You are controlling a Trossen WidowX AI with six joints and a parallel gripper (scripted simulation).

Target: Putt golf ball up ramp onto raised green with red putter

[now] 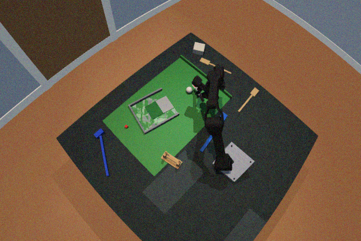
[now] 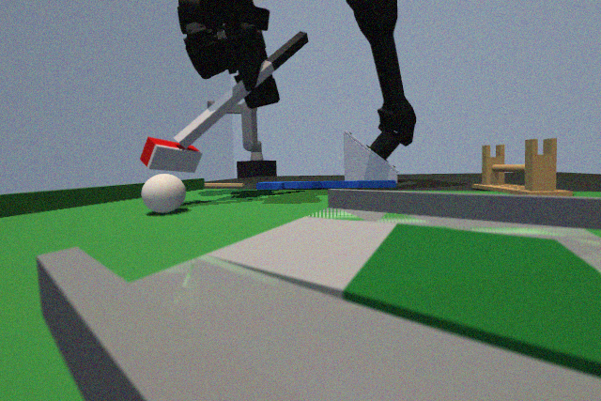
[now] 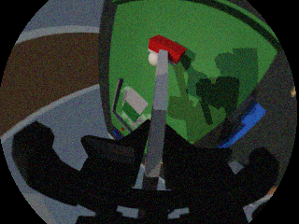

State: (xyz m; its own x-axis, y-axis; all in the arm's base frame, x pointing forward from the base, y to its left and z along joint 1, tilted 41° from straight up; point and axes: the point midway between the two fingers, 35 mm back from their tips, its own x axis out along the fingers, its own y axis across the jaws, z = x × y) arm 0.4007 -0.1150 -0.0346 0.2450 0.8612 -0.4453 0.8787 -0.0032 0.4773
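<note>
Now: gripper tip 12 cm above the white golf ball, 10 cm short of it and 5 cm to the left of it. Also, from my gripper tip: red putter (2 cm to the right, 1 cm ahead); then dark green wall (22 cm to the right, 13 cm below, 13 cm ahead); then wooden rack (33 cm to the left, 20 cm behind, 11 cm below).
</note>
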